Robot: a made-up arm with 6 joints. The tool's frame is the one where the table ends.
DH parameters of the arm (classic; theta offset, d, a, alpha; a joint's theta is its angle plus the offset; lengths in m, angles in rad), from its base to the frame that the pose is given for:
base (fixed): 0 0 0 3.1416
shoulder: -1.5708 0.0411 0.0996 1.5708
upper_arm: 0 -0.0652 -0.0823 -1.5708
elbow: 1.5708 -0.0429 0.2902 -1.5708
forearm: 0 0.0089 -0.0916 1.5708
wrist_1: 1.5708 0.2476 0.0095 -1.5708
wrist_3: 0 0.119 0.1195 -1.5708
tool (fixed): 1.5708 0.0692 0 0
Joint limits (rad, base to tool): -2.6..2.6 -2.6..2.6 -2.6..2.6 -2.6..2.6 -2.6..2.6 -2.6..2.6
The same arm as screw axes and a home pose.
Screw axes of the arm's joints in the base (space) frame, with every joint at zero. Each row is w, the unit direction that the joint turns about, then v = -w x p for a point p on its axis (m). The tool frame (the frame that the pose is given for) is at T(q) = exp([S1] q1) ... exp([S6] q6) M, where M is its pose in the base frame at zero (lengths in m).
S1: w 0 0 -1 v 0 0 0
S2: w -1 0 0 v 0 0.0411 0.0996
S3: w 0 0 -1 v -0.0173 0.0652 0
S4: w 0 -1 0 v 0.0018 0 -0.3554
S5: w 0 0 -1 v -0.0084 0.2638 0
S6: w -1 0 0 v 0 0.2458 -0.0011
M =
1 0 0.000007 0.1448
0 1 -0.000007 -0.1206
-0.000007 0.000007 1 -0.1766
0 0 0 1
Joint limits (rad, base to tool): -2.6..2.6 -2.6..2.6 -2.6..2.6 -2.6..2.6 -2.6..2.6 -2.6..2.6

